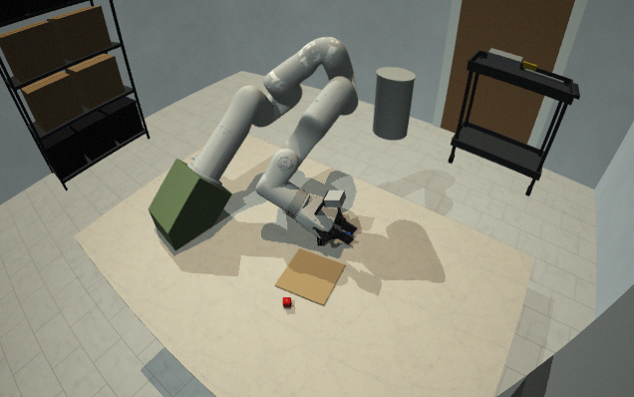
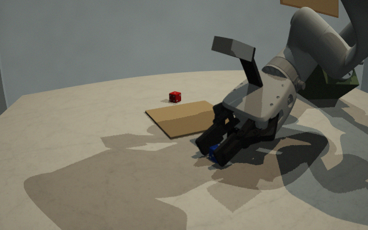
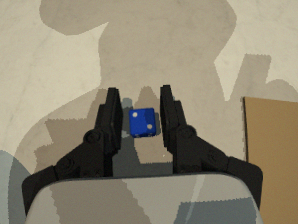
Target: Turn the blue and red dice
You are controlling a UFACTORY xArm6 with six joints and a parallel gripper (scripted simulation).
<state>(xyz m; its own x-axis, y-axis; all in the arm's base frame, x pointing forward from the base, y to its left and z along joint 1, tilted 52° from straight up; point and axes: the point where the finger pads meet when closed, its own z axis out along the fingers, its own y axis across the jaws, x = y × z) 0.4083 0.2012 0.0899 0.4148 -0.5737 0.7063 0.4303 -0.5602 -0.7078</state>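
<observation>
Now: the blue die 10 mm below my hand. Round my hand: tan mat (170 mm to the right, 20 mm below, 10 mm ahead); red die (270 mm to the right, 30 mm ahead, 10 mm below); black die (60 mm to the right, 40 mm behind, 10 mm below).
</observation>
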